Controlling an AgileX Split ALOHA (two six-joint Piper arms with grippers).
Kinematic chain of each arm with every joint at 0, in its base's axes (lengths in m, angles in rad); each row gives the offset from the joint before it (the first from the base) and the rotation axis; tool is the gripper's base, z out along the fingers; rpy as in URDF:
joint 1: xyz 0 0 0.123 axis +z
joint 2: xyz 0 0 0 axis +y
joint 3: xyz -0.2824 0 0.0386 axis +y
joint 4: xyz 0.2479 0 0.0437 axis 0.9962 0 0.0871
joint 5: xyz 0 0 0 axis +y
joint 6: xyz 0.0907 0 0.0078 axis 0.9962 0 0.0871
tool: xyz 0 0 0 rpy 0 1.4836 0
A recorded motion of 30 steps. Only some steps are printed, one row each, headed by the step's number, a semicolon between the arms.
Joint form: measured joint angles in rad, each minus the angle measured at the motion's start. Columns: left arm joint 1, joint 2, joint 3, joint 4, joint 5, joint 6; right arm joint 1, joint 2, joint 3, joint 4, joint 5, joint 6.
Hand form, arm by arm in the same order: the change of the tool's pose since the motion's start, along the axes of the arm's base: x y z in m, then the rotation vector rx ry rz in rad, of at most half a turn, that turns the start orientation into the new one. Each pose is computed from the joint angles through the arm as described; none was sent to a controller.
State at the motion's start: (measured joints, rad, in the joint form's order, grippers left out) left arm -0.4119 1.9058 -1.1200 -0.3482 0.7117 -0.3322; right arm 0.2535 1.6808 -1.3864 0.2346 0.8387 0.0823
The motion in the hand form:
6: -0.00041 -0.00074 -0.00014 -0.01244 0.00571 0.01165; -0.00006 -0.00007 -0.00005 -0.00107 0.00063 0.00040
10: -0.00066 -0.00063 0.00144 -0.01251 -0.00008 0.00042; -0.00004 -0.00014 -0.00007 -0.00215 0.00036 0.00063
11: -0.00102 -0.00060 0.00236 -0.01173 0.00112 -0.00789; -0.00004 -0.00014 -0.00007 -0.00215 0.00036 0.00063
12: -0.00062 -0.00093 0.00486 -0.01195 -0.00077 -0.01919; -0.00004 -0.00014 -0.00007 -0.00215 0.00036 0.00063
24: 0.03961 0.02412 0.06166 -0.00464 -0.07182 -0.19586; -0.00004 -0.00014 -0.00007 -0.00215 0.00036 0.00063
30: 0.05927 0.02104 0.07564 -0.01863 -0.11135 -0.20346; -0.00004 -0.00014 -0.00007 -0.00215 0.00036 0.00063
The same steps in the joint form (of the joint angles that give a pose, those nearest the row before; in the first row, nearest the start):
6: 0.0005 0.0000 0.0021 -0.0187 -0.0016 0.0013; 0.0000 0.0000 0.0000 -0.0009 0.0009 0.0000
10: 0.0004 -0.0046 0.0021 -0.0178 0.0002 0.0119; 0.0000 0.0000 0.0000 -0.0021 0.0009 0.0000
11: 0.0005 -0.0067 0.0008 -0.0170 0.0068 0.0182; 0.0000 0.0000 0.0000 -0.0021 0.0009 0.0000
12: 0.0004 -0.0099 -0.0059 -0.0150 0.0173 0.0257; 0.0000 0.0000 0.0000 -0.0021 0.0009 0.0000
24: 0.1087 -0.0144 -0.2510 0.0310 0.2651 0.2257; 0.0000 0.0000 0.0000 -0.0021 0.0009 0.0000
30: 0.1180 0.0269 -0.3695 0.0286 0.3048 0.2330; 0.0000 0.0000 0.0000 -0.0021 0.0009 0.0000

